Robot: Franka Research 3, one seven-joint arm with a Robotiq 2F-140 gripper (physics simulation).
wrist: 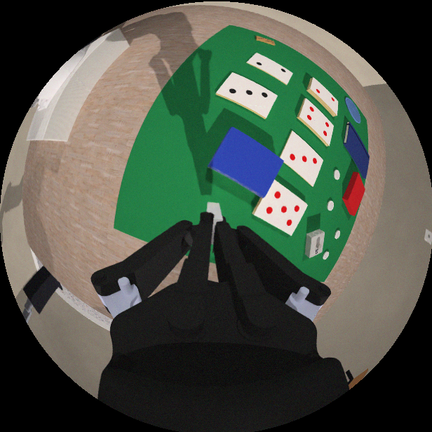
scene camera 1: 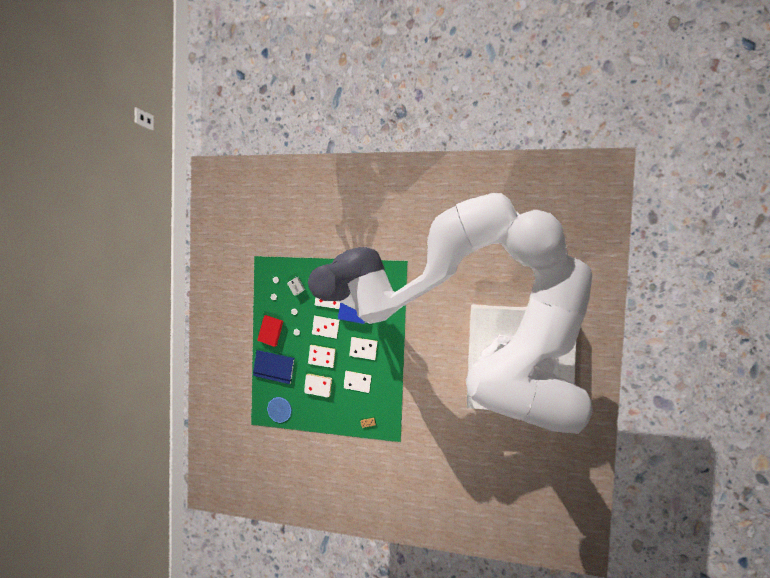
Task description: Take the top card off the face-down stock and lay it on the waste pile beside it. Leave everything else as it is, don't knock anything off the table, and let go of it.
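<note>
The face-down stock, a blue-topped stack, lies on the green mat; the arm partly covers it in the scene view. Face-up cards beside it are one with three black dots, one with three red dots and one with five red dots. Which is the waste pile is not marked. My gripper is shut and empty, with its tips left of the five-dot card and below the stock in the wrist view. The scene view hides the fingertips.
Also on the mat are two-black, four-red and two-red cards, a red block, a dark blue box, a blue disc, a small grey box, a small orange piece and several white pieces.
</note>
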